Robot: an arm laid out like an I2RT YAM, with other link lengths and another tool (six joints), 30 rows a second.
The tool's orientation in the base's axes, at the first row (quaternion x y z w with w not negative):
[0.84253, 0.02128, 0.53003, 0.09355]
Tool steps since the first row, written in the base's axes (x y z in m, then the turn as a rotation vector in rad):
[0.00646, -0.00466, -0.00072, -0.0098, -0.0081, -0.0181]
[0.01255, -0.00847, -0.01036, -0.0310, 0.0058, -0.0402]
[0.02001, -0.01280, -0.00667, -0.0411, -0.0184, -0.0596]
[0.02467, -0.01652, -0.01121, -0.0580, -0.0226, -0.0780]
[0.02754, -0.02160, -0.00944, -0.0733, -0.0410, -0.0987]
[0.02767, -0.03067, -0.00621, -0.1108, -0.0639, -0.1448]
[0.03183, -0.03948, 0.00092, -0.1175, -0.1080, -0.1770]
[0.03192, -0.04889, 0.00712, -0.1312, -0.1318, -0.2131]
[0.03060, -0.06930, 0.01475, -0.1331, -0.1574, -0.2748]
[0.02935, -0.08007, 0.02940, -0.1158, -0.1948, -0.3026]
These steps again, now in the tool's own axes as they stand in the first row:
[0.00156, 0.00404, 0.00673, -0.0215, 0.0053, -0.0001]
[-0.00487, 0.00565, 0.01676, -0.0485, -0.0110, -0.0117]
[0.00109, 0.01010, 0.02249, -0.0734, 0.0099, -0.0093]
[-0.00141, 0.01263, 0.02908, -0.0978, 0.0118, -0.0162]
[0.00073, 0.01776, 0.03160, -0.1253, 0.0271, -0.0187]
[0.00244, 0.02723, 0.03158, -0.1858, 0.0436, -0.0299]
[0.00940, 0.03690, 0.03350, -0.2233, 0.0816, -0.0164]
[0.01369, 0.04725, 0.03225, -0.2646, 0.0993, -0.0103]
[0.01714, 0.06874, 0.03061, -0.3238, 0.1134, 0.0174]
[0.02816, 0.08204, 0.02478, -0.3460, 0.1440, 0.0497]

